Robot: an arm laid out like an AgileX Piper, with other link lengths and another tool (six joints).
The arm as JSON. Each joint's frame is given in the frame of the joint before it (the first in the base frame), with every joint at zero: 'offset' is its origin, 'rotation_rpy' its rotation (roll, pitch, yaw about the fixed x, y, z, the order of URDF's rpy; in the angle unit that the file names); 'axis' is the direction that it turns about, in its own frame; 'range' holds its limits. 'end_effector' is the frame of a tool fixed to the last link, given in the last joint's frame.
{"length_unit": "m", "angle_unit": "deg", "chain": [
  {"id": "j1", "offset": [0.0, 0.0, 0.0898], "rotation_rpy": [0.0, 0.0, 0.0], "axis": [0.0, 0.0, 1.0], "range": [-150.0, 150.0]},
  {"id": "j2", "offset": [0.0, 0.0, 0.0], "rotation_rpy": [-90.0, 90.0, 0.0], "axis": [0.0, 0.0, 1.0], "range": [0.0, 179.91]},
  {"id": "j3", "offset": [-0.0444, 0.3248, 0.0], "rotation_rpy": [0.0, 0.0, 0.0], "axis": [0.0, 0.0, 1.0], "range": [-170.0, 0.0]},
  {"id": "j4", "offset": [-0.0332, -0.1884, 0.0], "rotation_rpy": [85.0, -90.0, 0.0], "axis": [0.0, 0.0, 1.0], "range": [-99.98, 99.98]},
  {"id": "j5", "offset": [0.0, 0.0, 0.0], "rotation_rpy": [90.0, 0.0, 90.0], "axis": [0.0, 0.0, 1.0], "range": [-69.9, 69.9]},
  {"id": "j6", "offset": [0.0, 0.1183, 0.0], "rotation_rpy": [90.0, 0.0, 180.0], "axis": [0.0, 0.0, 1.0], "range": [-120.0, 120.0]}
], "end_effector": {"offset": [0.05, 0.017, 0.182], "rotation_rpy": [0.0, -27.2, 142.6]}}
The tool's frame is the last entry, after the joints.
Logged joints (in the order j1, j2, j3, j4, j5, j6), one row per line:
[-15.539, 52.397, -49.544, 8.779, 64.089, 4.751]
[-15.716, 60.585, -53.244, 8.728, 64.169, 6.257]
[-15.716, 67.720, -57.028, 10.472, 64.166, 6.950]
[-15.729, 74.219, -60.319, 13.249, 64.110, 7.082]
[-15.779, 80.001, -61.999, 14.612, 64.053, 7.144]
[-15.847, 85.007, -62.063, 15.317, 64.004, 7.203]
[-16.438, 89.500, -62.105, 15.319, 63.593, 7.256]
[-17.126, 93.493, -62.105, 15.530, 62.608, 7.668]
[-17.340, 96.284, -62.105, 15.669, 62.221, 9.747]
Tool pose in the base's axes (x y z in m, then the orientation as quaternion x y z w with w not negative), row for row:
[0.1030, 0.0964, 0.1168, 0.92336, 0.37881, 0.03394, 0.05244]
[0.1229, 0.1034, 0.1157, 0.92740, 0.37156, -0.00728, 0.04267]
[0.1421, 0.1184, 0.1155, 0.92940, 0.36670, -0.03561, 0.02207]
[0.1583, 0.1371, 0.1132, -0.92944, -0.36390, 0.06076, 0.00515]
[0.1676, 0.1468, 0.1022, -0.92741, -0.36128, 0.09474, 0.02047]
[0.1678, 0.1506, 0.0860, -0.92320, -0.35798, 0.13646, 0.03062]
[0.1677, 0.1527, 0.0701, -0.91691, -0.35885, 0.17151, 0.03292]
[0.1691, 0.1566, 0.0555, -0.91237, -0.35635, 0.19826, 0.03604]
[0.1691, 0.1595, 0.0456, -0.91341, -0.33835, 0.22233, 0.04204]
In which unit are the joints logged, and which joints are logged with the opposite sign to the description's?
The joints are logged in degrees. Opposite sign: j1.
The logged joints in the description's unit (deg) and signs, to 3 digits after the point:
[15.539, 52.397, -49.544, 8.779, 64.089, 4.751]
[15.716, 60.585, -53.244, 8.728, 64.169, 6.257]
[15.716, 67.720, -57.028, 10.472, 64.166, 6.950]
[15.729, 74.219, -60.319, 13.249, 64.110, 7.082]
[15.779, 80.001, -61.999, 14.612, 64.053, 7.144]
[15.847, 85.007, -62.063, 15.317, 64.004, 7.203]
[16.438, 89.500, -62.105, 15.319, 63.593, 7.256]
[17.126, 93.493, -62.105, 15.530, 62.608, 7.668]
[17.340, 96.284, -62.105, 15.669, 62.221, 9.747]

